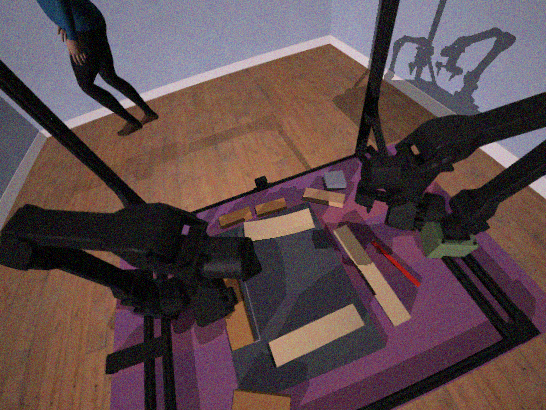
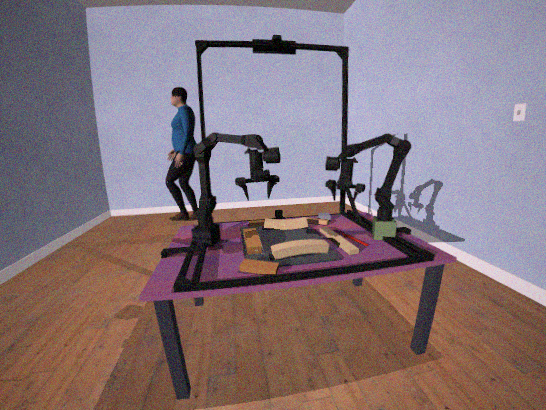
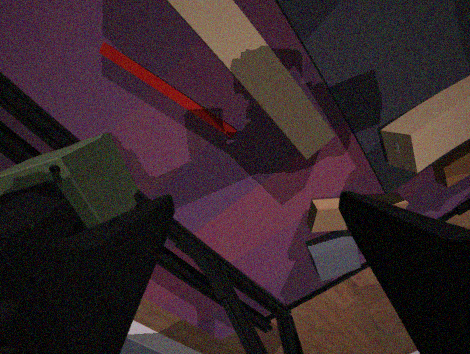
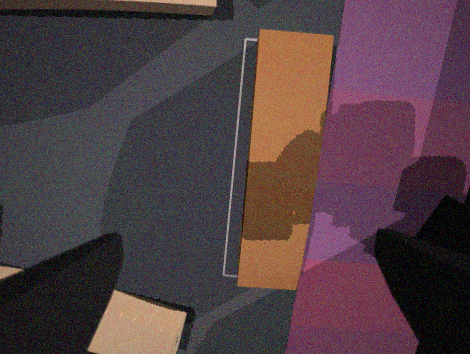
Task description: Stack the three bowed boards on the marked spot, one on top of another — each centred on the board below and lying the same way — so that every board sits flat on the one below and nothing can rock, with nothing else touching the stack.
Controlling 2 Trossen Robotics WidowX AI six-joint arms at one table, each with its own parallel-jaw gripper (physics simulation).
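Frame: origin at the left arm's base, x back, y right, z up, level; millimetres.
Where they show: left gripper, fingertip midpoint: [image 1: 386,216] [image 2: 343,202] [image 3: 256,201]; right gripper, fingertip midpoint: [image 2: 258,199] [image 4: 249,243]; left arm's base, link origin: [image 1: 454,229] [image 2: 384,219] [image 3: 45,215]; right arm's base, link origin: [image 1: 153,295] [image 2: 205,226].
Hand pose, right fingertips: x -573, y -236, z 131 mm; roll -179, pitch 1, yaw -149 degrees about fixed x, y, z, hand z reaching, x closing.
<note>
Things, the pixels of their top centre, and the offset from my right fingertips. "spot": a spot on its surface instead.
- orange-brown board, top centre: [image 4: 281,181] [image 1: 230,299] [image 2: 251,234] dz -169, dx -45, dy +8 mm
- marked spot's white outline, surface spot: [image 4: 235,150] [image 1: 250,302] spot: dz -217, dx -1, dy +14 mm
- pale bowed board, top centre: [image 1: 317,333] [image 2: 300,242] dz -167, dx +198, dy -52 mm
- pale board, top centre: [image 4: 59,332] [image 1: 278,221] [image 2: 286,219] dz -166, dx +63, dy +264 mm
- long pale plank, top centre: [image 3: 236,42] [image 1: 368,268] [image 2: 337,236] dz -202, dx +344, dy +135 mm
- red rod, top centre: [image 3: 172,93] [image 1: 394,262] dz -218, dx +427, dy +165 mm
- grey block, top centre: [image 3: 337,262] [image 1: 335,177] [image 2: 324,214] dz -188, dx +256, dy +476 mm
- orange piece, top centre: [image 1: 260,407] [image 2: 259,263] dz -192, dx +71, dy -222 mm
An orange-brown board [image 1: 240,327] [image 2: 254,240] [image 4: 287,100] lies on the left of the dark mat, over the marked spot's white outline [image 1: 251,312] [image 4: 235,150]; one long side of the outline shows beside it. A pale bowed board [image 1: 317,335] [image 2: 300,247] lies arched at the mat's front. Another pale board [image 1: 279,225] [image 2: 286,224] [image 3: 440,120] [image 4: 145,322], which looks bowed, lies at the mat's back. My right gripper [image 2: 258,198] [image 4: 249,243] is open and empty, high above the table. My left gripper [image 2: 344,201] [image 3: 256,201] is open and empty, raised at the back right.
A long pale plank [image 1: 385,295] [image 3: 215,30] and a red rod [image 1: 397,263] [image 3: 160,87] lie right of the mat. Small blocks and a grey block [image 1: 335,180] lie at the back. An orange piece [image 1: 260,400] [image 2: 259,266] lies front left. A green block [image 2: 384,229] sits at the left arm's base.
</note>
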